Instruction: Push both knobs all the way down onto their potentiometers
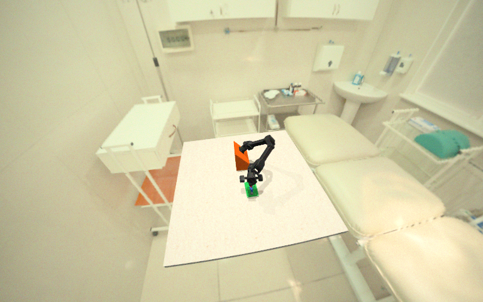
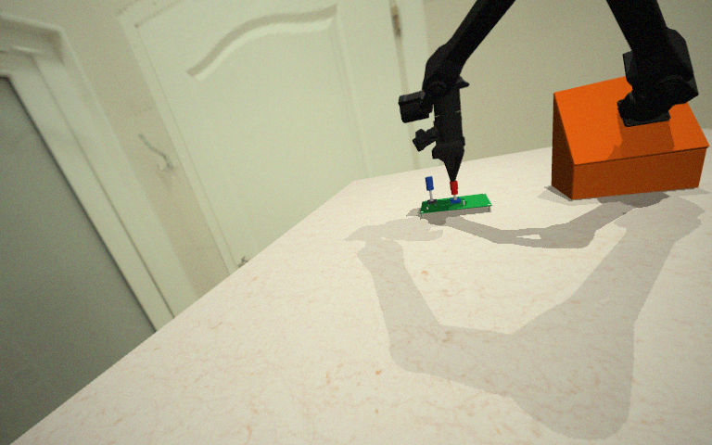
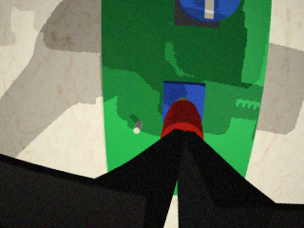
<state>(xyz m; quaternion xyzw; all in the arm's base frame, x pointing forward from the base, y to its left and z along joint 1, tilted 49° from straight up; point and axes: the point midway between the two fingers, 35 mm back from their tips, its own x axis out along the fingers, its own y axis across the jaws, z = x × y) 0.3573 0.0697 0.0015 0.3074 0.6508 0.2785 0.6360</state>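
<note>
The blue knob is 6 cm ahead of my gripper tip and 1 cm above it. Also, from my gripper tip: red knob 2 cm below.
</note>
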